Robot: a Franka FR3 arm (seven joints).
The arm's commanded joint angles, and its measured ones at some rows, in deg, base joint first. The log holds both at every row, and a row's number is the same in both.
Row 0, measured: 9.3 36.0 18.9 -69.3 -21.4 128.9 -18.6
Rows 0 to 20, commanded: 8.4 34.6 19.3 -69.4 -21.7 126.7 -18.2; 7.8 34.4 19.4 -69.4 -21.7 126.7 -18.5; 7.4 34.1 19.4 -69.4 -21.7 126.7 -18.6; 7.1 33.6 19.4 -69.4 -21.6 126.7 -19.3; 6.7 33.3 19.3 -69.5 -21.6 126.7 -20.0; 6.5 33.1 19.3 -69.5 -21.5 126.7 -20.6; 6.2 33.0 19.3 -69.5 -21.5 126.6 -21.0; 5.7 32.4 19.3 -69.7 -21.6 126.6 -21.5; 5.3 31.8 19.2 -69.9 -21.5 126.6 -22.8; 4.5 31.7 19.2 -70.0 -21.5 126.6 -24.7; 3.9 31.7 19.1 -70.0 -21.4 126.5 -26.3; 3.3 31.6 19.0 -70.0 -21.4 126.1 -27.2; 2.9 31.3 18.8 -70.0 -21.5 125.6 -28.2; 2.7 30.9 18.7 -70.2 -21.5 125.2 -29.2; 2.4 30.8 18.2 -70.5 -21.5 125.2 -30.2; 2.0 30.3 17.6 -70.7 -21.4 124.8 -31.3; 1.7 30.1 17.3 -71.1 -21.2 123.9 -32.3; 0.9 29.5 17.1 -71.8 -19.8 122.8 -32.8; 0.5 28.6 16.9 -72.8 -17.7 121.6 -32.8; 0.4 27.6 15.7 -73.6 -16.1 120.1 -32.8; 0.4 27.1 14.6 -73.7 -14.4 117.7 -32.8
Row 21, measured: 1.6 31.2 16.4 -69.7 -19.3 121.8 -31.0
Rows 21 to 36, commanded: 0.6 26.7 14.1 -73.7 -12.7 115.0 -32.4; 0.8 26.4 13.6 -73.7 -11.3 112.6 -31.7; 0.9 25.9 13.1 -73.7 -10.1 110.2 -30.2; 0.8 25.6 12.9 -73.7 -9.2 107.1 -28.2; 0.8 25.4 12.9 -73.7 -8.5 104.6 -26.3; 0.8 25.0 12.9 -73.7 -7.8 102.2 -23.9; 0.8 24.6 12.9 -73.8 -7.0 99.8 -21.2; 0.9 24.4 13.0 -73.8 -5.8 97.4 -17.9; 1.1 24.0 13.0 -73.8 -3.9 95.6 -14.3; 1.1 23.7 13.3 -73.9 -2.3 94.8 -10.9; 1.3 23.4 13.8 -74.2 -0.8 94.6 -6.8; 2.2 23.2 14.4 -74.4 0.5 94.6 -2.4; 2.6 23.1 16.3 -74.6 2.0 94.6 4.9; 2.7 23.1 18.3 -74.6 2.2 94.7 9.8; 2.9 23.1 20.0 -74.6 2.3 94.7 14.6; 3.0 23.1 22.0 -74.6 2.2 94.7 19.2
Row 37, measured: 2.7 25.0 17.7 -72.3 0.8 94.6 6.4
